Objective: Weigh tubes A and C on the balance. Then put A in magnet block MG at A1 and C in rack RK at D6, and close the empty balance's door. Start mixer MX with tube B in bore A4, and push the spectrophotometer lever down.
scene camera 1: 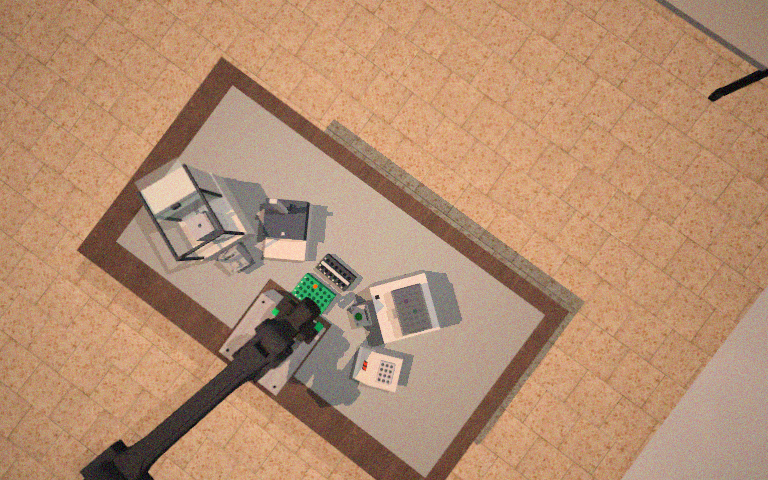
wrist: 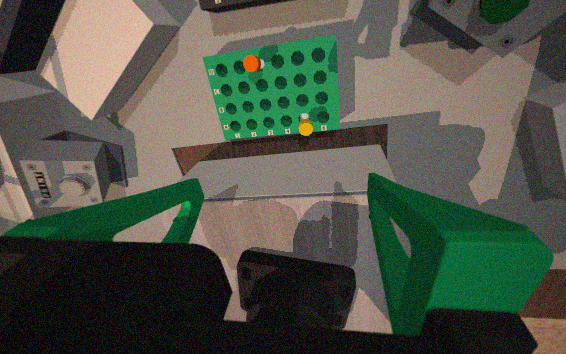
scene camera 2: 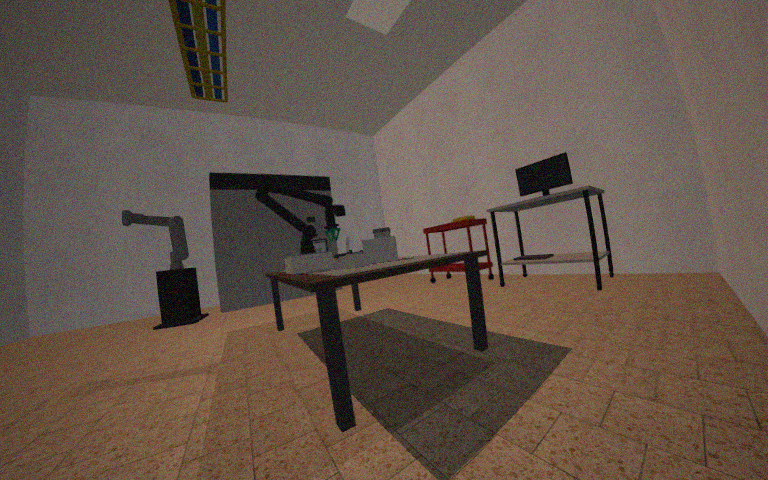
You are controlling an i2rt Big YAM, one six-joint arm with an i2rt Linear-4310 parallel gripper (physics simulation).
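Places are measured from the arm's base along level axes (x ahead, y left, z up), in centimetres.
Where they show: gripper, fingertip midpoint: (wrist: pixel 279 185) (scene camera 2: pixel 333 240); arm's base at its link origin: (wrist: pixel 294 285) (scene camera 2: pixel 308 254).
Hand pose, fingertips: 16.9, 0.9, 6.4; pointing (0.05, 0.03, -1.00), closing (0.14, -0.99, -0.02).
Things, the pixels of their top centre, and the offset from my fingertips, as dx, dy, dz. "pt": a spot on its surface instead.
- orange-capped tube at its top centre: (wrist: pixel 251 66) (scene camera 1: pixel 314 286) +4.8, +4.6, -11.0
- yellow-capped tube at its top centre: (wrist: pixel 302 127) -0.2, -0.2, -10.9
- glass-walled balance at a spot on its surface: (scene camera 1: pixel 169 185) pt -3.8, +54.9, +4.4
- dark block with a white strip, top centre: (scene camera 1: pixel 335 273) +13.0, +3.6, -11.7
- white machine with a dark window, top centre: (scene camera 1: pixel 391 315) (scene camera 2: pixel 371 230) +19.8, -17.7, +2.5
- small device with a green top, top centre: (scene camera 1: pixel 358 317) +9.7, -12.7, -9.0
- keypad box at its top centre: (scene camera 1: pixel 377 371) (scene camera 2: pixel 349 253) +2.4, -30.1, -9.5
- dark-and-white instrument at its top centre: (scene camera 1: pixel 281 229) +10.3, +25.8, -6.3
- small knobbed unit at a spot on its surface: (wrist: pixel 75 186) (scene camera 1: pixel 236 265) pt -9.8, +27.5, -9.7
The green rack (scene camera 1: pixel 330 296) (wrist: pixel 217 59) stands ahead of my gripper. An orange-capped tube (scene camera 1: pixel 314 286) (wrist: pixel 251 63) stands in its D3 hole, and a yellow-capped tube (wrist: pixel 306 128) stands in A5; I cannot read which letters they bear. My gripper (scene camera 1: pixel 297 318) (scene camera 2: pixel 333 233) (wrist: pixel 279 185) is open and empty, above the pale base plate and short of the rack. The glass-walled balance (scene camera 1: pixel 169 185) stands at the far left in scene camera 1; its pan (scene camera 1: pixel 199 225) shows no tube. A dark block with a white strip (scene camera 1: pixel 336 272) lies beside the rack. The door's state is unclear.
A white machine with a dark window (scene camera 1: pixel 380 316), a small device with a green top (scene camera 1: pixel 358 315) (wrist: pixel 502 9) and a keypad box (scene camera 1: pixel 385 370) stand right of the rack. A dark-and-white instrument (scene camera 1: pixel 286 249) and a small knobbed unit (scene camera 1: pixel 235 257) (wrist: pixel 75 186) stand left.
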